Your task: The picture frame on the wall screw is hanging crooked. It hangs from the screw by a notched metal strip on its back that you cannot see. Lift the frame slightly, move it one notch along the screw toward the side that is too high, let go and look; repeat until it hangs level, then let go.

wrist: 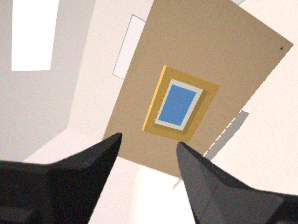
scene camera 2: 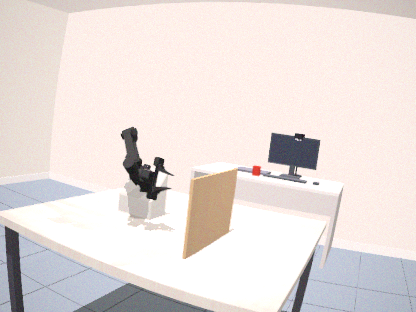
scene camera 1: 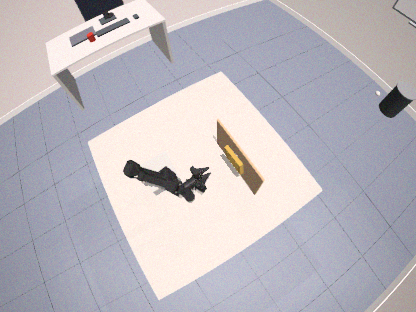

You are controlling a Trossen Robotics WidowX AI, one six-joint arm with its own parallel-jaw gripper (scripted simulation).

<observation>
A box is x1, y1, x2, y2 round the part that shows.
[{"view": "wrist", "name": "my gripper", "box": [0, 132, 297, 223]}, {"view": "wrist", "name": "picture frame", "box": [143, 65, 219, 142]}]
</observation>
